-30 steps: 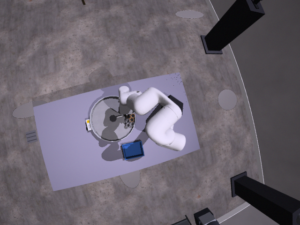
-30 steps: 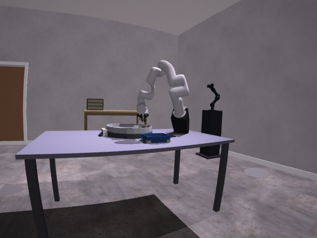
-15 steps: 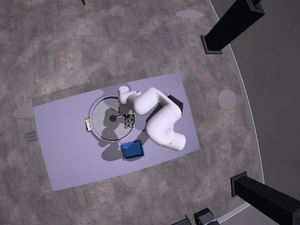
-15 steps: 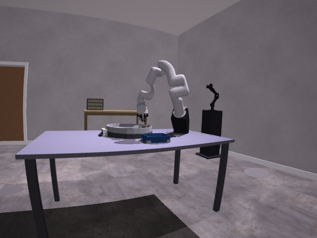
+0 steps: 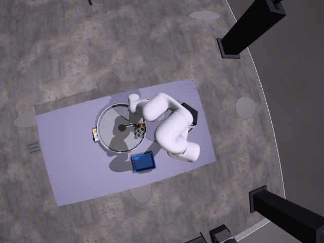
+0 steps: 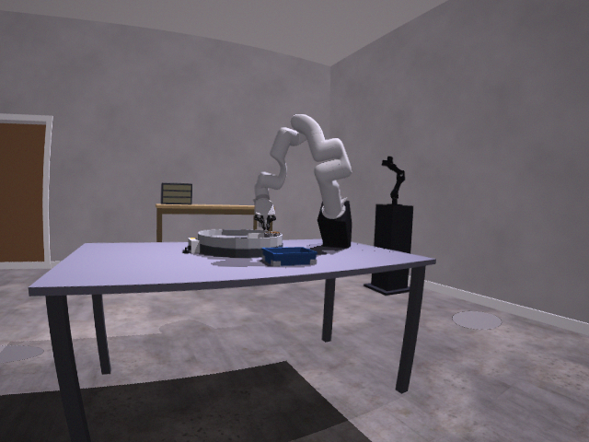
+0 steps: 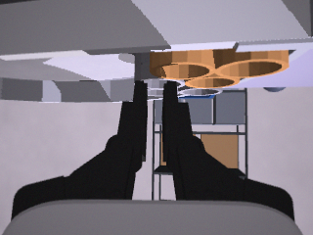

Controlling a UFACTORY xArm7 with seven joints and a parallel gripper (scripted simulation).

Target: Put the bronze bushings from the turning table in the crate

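The blue crate is 32 cm to the left of my hand and 10 cm below it. Round my hand: round grey turning table (13 cm ahead, 7 cm below, 1 cm to the right).
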